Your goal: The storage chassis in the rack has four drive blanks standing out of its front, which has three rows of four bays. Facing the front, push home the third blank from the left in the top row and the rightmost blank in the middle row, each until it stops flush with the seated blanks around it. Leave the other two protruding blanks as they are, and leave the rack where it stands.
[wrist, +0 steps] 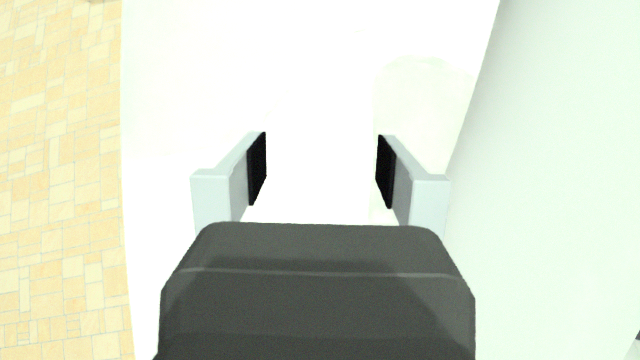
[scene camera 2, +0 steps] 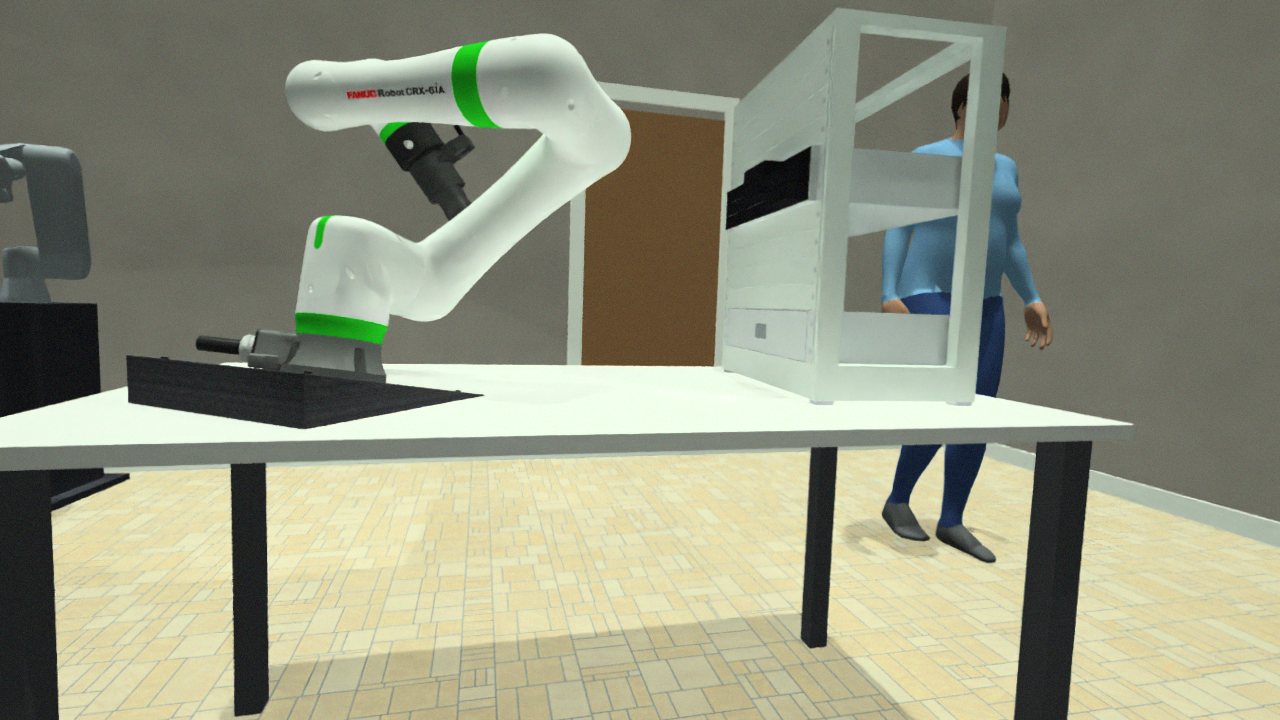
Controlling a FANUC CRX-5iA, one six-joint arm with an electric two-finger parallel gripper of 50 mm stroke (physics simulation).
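Frame: origin at the arm's base, x right, y up, z back, level; millimetres.
Where they show: gripper, between the fingertips: (wrist: 321,155).
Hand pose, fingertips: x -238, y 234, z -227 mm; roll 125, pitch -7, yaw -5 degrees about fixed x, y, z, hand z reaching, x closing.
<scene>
Things, the pixels of their centre, and the offset from my fingertips. "*": a spot on its surface instead. Level surfaces: height alone.
- storage chassis, a spot on its surface: (scene camera 2: 771,189) * dx +193, dy +100, dz -476 mm
- white table, height of its surface: dy -260 mm
- drawer-like panel, middle of its body: (scene camera 2: 763,330) dx +41, dy -150, dz -528 mm
The storage chassis (scene camera 2: 771,189) shows as a dark stepped front in the white rack (scene camera 2: 832,268), seen edge-on at the right in the scene view. Its single blanks and bays cannot be told apart there, and it does not show in the wrist view. My gripper (wrist: 321,155) is open and empty in the wrist view, its two black pads wide apart above the white table (wrist: 200,100) (scene camera 2: 572,420). In the scene view it points down and to the right, left of the rack and well apart from it; its fingertips are hidden behind the white arm.
A dark base plate (scene camera 2: 214,389) lies under the arm's foot. A drawer-like panel (scene camera 2: 787,333) fills the rack's bottom. A person (scene camera 2: 957,232) stands behind the rack. Another robot (scene camera 2: 58,205) stands at the far left. A white curved surface (wrist: 560,175) fills the wrist view's right side.
</scene>
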